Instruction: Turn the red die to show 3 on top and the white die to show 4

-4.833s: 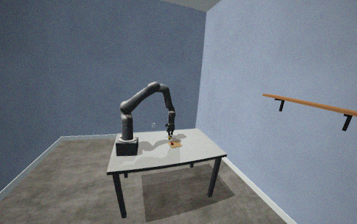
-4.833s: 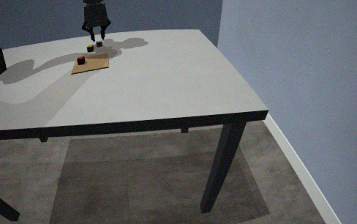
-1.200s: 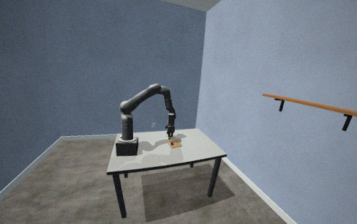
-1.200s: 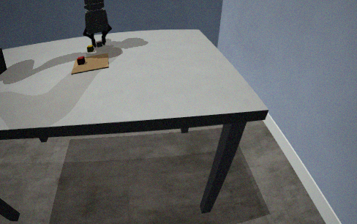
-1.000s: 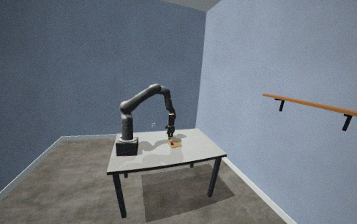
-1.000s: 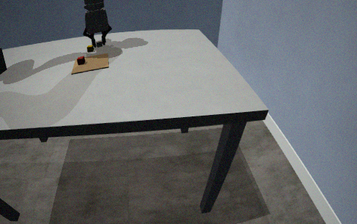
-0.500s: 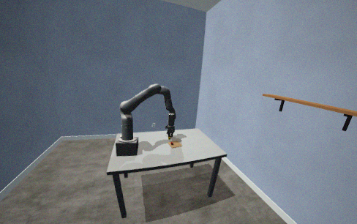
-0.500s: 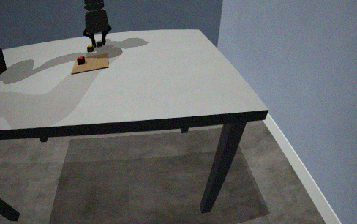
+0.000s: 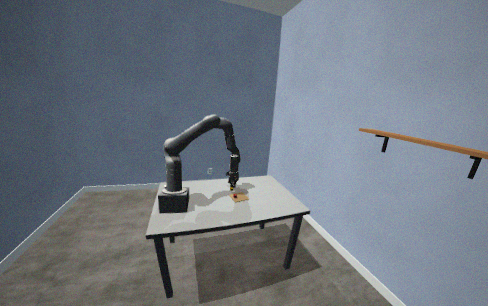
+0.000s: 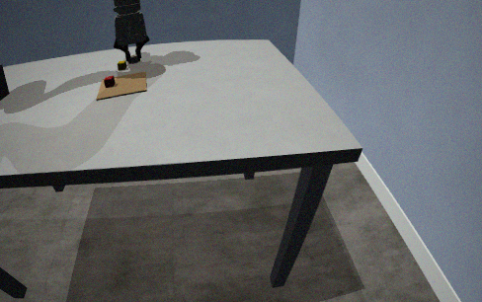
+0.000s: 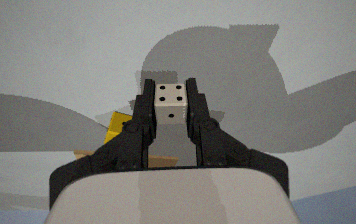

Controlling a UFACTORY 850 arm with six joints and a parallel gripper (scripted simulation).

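My hand is 10 mm above the white die. Round my hand: tan mat (40 mm ahead, 200 mm to the right, 20 mm below); red die (200 mm to the right, 10 mm below); yellow die (20 mm behind, 60 mm to the right, 10 mm below).
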